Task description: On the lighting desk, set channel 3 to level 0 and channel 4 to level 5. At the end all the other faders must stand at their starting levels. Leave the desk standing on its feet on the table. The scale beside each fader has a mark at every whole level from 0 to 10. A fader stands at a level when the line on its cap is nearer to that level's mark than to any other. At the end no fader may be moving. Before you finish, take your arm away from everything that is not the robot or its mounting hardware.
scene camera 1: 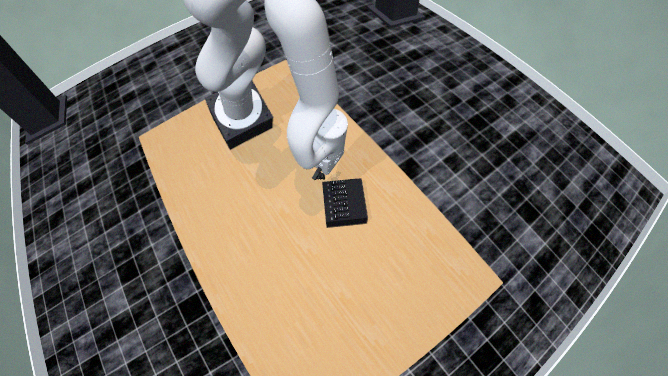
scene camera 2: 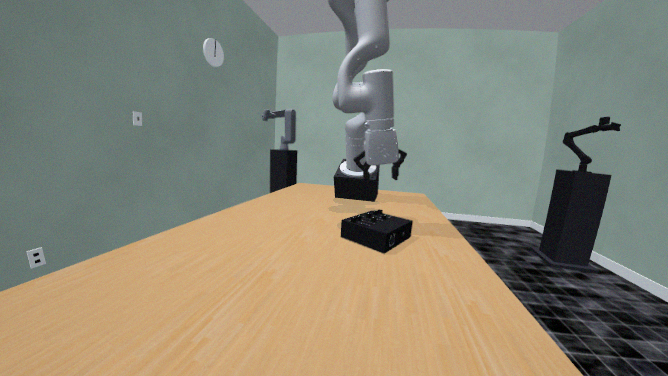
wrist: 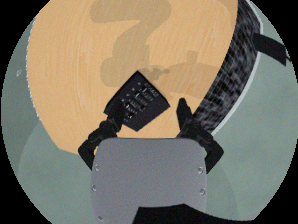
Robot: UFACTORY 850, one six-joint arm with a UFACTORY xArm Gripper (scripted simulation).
Path:
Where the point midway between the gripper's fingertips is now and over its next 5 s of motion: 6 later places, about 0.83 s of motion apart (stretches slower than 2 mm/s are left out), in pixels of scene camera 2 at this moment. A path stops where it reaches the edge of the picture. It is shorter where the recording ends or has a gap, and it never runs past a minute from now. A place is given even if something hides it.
My gripper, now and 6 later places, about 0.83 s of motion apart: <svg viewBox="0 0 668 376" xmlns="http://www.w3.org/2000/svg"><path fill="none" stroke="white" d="M381 180L365 192L356 194L356 194L346 192L363 180L381 175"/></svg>

